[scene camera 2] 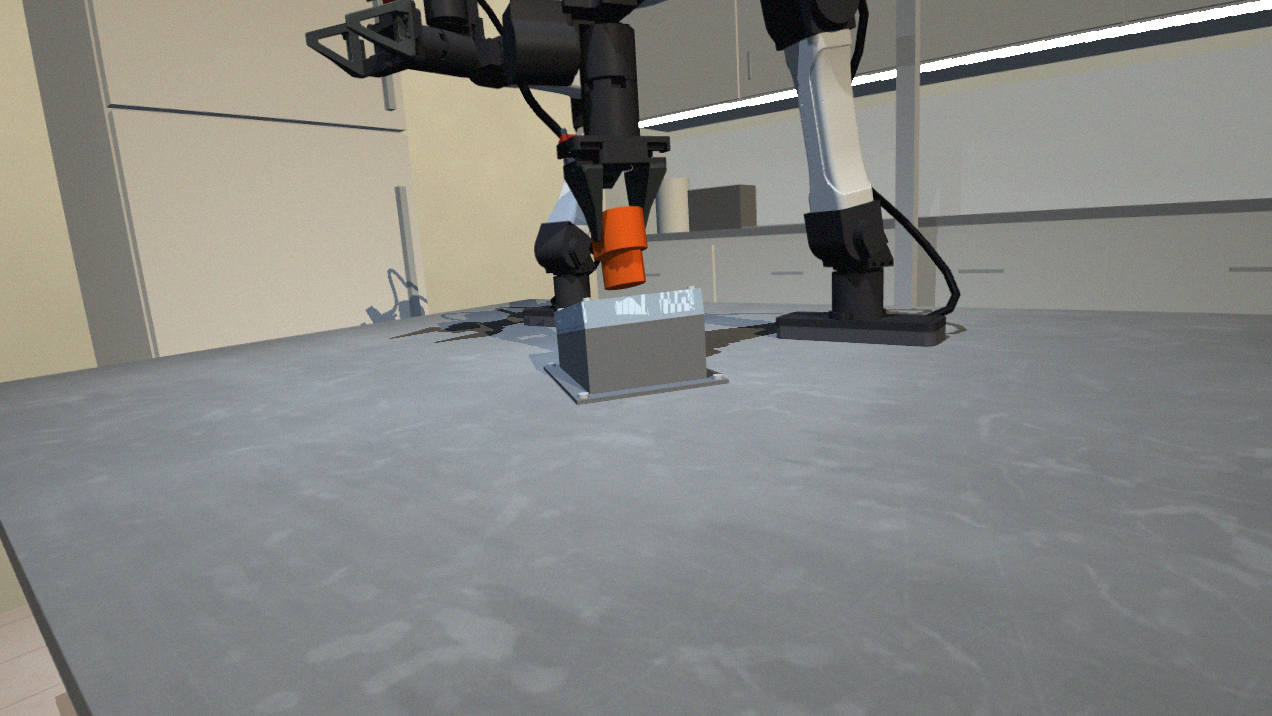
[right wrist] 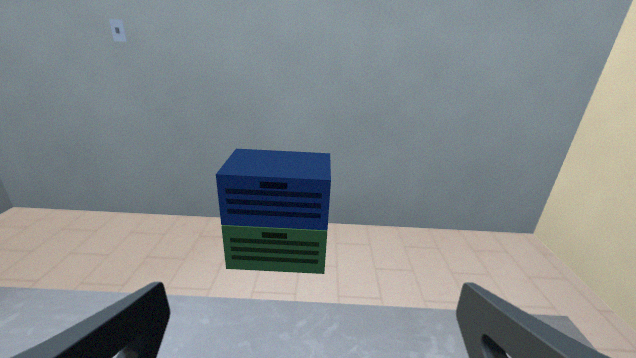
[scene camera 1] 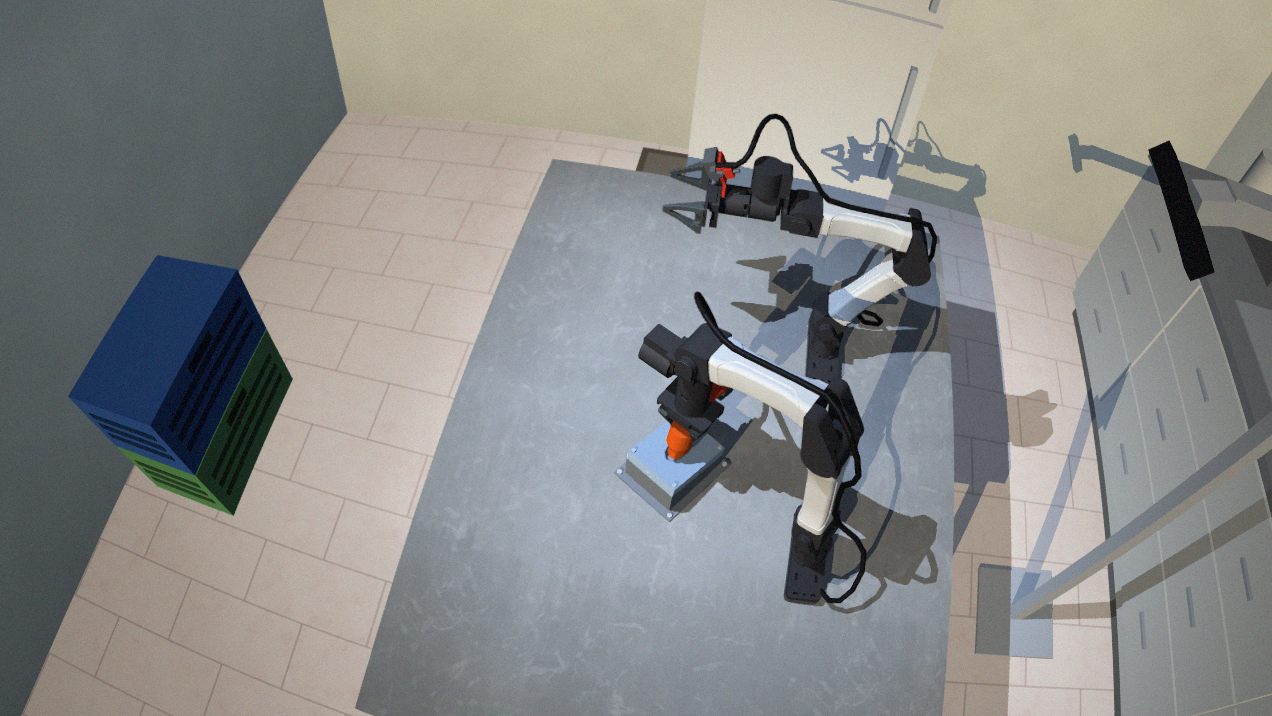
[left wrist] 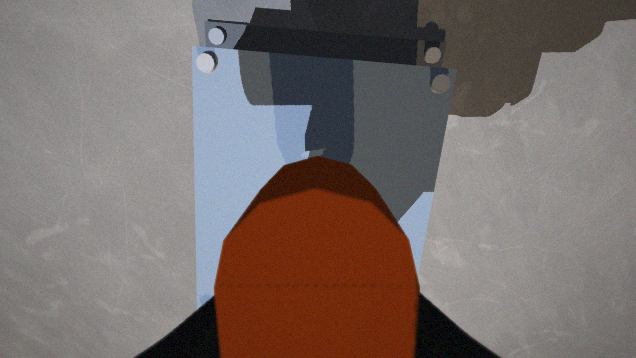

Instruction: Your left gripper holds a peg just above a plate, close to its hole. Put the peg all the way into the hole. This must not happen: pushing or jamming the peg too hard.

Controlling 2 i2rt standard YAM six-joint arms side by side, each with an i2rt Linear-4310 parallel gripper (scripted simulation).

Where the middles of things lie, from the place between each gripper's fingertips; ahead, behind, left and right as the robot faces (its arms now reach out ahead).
Right now my left hand is 90 mm above the pale blue plate [scene camera 2: 623,310], 10 mm to the right of it and 10 mm short of it. The rest, counted from my left hand: orange stepped peg [scene camera 2: 623,239] (20 mm below); flange [scene camera 2: 599,364] (110 mm below, 10 mm to the left, 10 mm ahead).
My right gripper [scene camera 2: 325,30] is now 340 mm to the right of the orange stepped peg, 280 mm above it and 100 mm past it. The rest, counted from my right hand: pale blue plate 350 mm below, 340 mm to the left, 90 mm behind; then flange 370 mm below, 340 mm to the left, 90 mm behind.
